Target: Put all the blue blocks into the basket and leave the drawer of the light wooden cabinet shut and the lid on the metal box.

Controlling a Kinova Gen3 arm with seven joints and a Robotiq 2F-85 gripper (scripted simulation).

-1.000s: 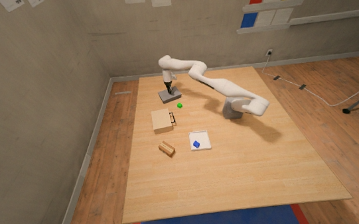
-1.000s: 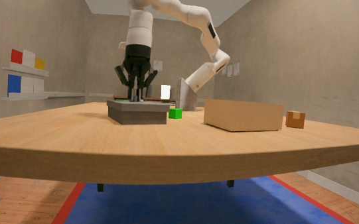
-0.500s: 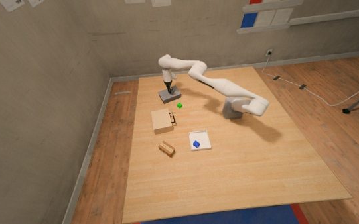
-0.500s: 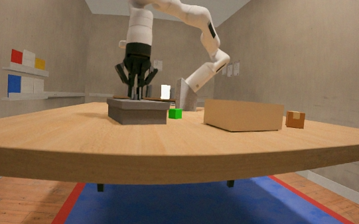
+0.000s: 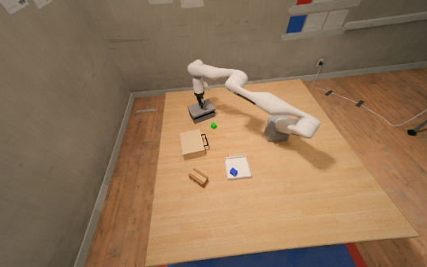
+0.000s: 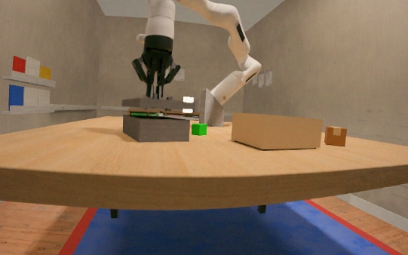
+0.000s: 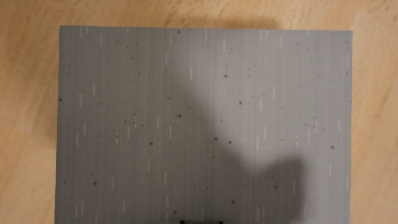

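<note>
Now: hand 9 cm above the metal box. Also, from my hand: grey lid 3 cm below; green block 14 cm to the left, 10 cm below, 7 cm behind; drawer 29 cm to the left, 9 cm ahead, 8 cm below.
</note>
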